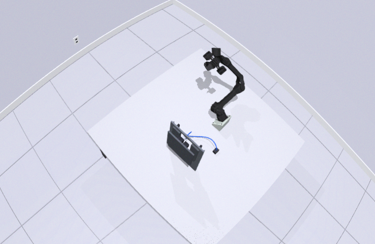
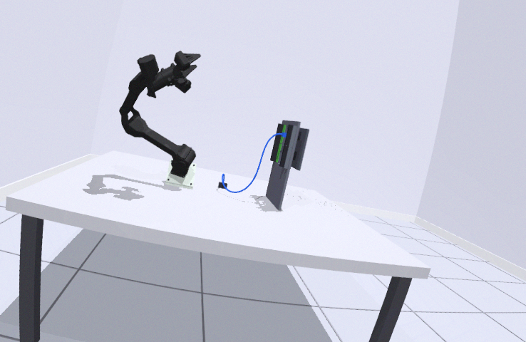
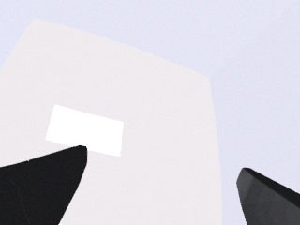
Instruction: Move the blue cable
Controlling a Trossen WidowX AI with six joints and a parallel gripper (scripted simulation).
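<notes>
The plug lies 440 mm ahead of my gripper tip, 230 mm to the left of it and 190 mm below it.
</notes>
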